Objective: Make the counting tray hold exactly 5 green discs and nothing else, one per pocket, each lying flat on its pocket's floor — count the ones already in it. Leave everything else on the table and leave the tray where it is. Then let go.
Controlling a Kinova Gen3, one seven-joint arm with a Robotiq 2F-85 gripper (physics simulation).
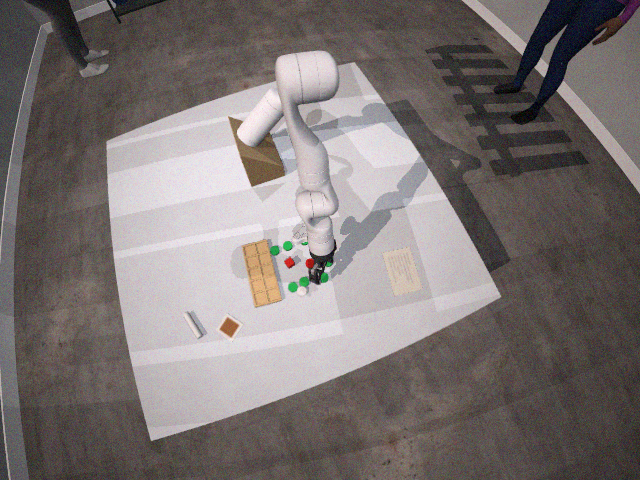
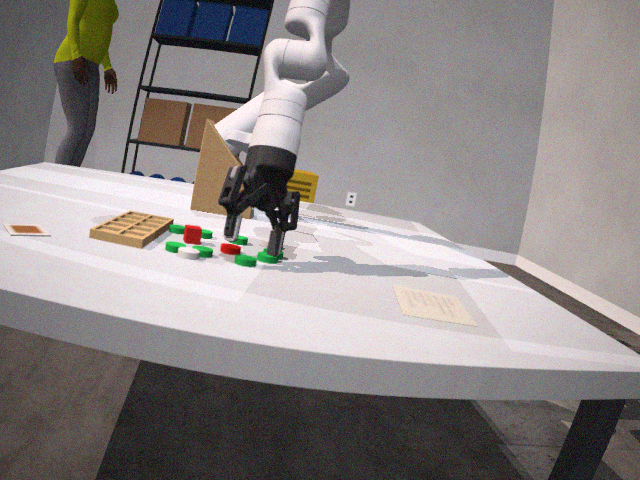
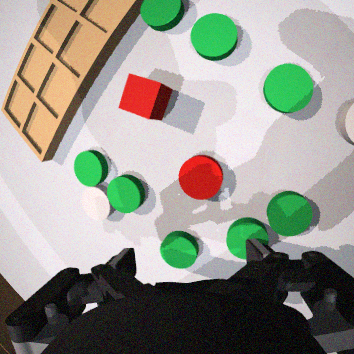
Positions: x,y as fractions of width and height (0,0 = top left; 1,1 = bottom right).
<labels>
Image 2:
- my gripper: 0.39,0.52
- wooden counting tray: 0.21,0.48, on the table
</labels>
